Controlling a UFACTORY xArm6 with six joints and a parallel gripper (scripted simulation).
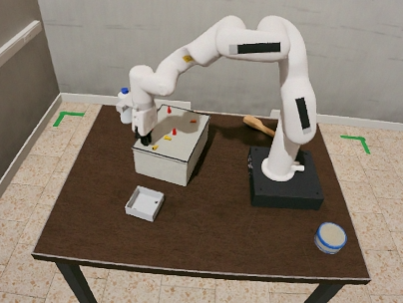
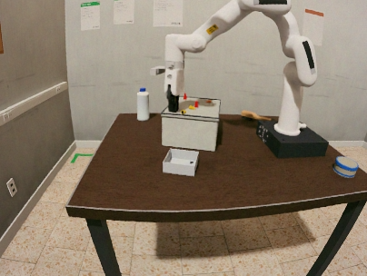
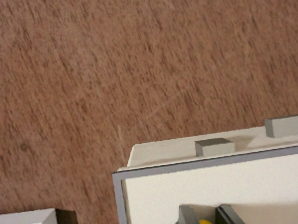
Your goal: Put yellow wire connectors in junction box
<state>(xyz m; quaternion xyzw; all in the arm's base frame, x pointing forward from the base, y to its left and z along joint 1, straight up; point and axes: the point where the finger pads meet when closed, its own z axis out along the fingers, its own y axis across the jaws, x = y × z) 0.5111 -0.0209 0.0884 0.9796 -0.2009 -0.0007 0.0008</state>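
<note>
Right now my hand is 10 cm past the red wire connector, 6 cm to the left of it and 1 cm above it. The rest, counted from my hand: tool case 9 cm behind, 8 cm to the right, 6 cm below; orange wire connector 17 cm behind, 15 cm to the right, 2 cm below; wooden brush 48 cm behind, 30 cm to the right, 14 cm below.
</note>
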